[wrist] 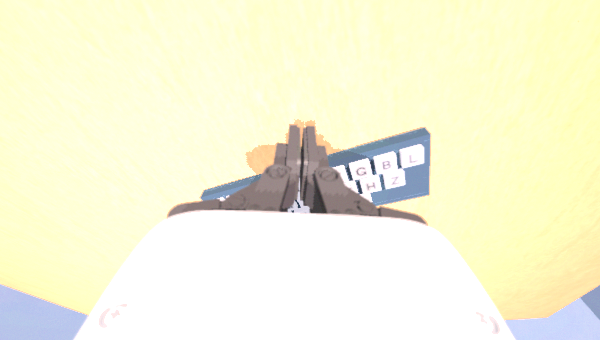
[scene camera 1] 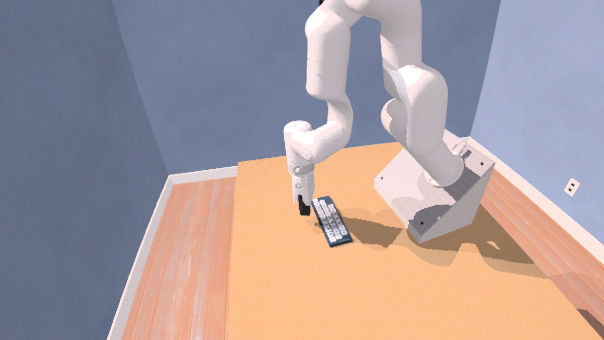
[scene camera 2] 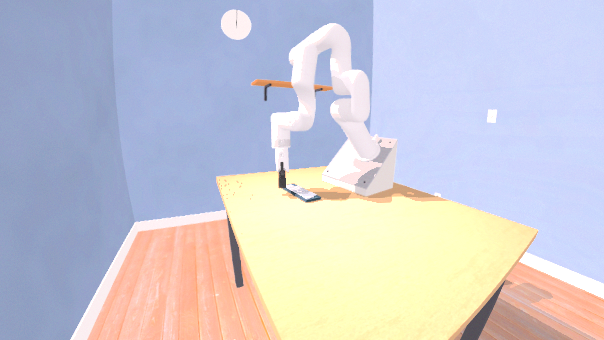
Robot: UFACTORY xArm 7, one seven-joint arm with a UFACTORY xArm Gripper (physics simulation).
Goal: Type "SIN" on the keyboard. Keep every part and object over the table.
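Where they show: gripper, fingertip midpoint: [wrist: 300,144] [scene camera 1: 305,214] [scene camera 2: 282,187]; arm's base, origin of the base link: [scene camera 1: 443,168] [scene camera 2: 368,152].
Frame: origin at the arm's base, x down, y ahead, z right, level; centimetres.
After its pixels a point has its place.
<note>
A dark blue keyboard [scene camera 1: 331,222] {x 15.1, y 35.3, z 5.8 cm} [scene camera 2: 302,193] {x 14.8, y 37.3, z 2.9 cm} [wrist: 418,180] {x 15.6, y 33.3, z 18.3 cm} with white keys lies flat on the table [scene camera 1: 300,290] {x 16.9, y 51.3, z -13.1 cm} [scene camera 2: 400,250] {x 16.9, y 38.6, z -42.3 cm} [wrist: 150,75] {x 16.9, y 49.8, z 2.0 cm}. In the wrist view the letters G, B, L, H and Z can be read. The fingers and gripper body hide the middle and much of the left part of the keyboard, and the S, I and N keys cannot be made out. My gripper [scene camera 1: 305,214] {x 13.4, y 42.3, z 10.5 cm} [scene camera 2: 282,186] {x 13.4, y 42.3, z 10.5 cm} [wrist: 300,144] {x 13.4, y 42.3, z 10.5 cm} is shut and empty, pointing down. Its tips appear low, beside the keyboard's far end in scene camera 1. Contact with anything cannot be told.
The robot's grey base block [scene camera 1: 480,200] {x 6.7, y -7.5, z -11.1 cm} [scene camera 2: 384,175] {x 9.2, y 0.8, z -11.0 cm} stands to the right of the keyboard. The table's left edge runs to the left of the gripper in both scene views. A wooden shelf [scene camera 2: 272,84] is on the wall behind the arm.
</note>
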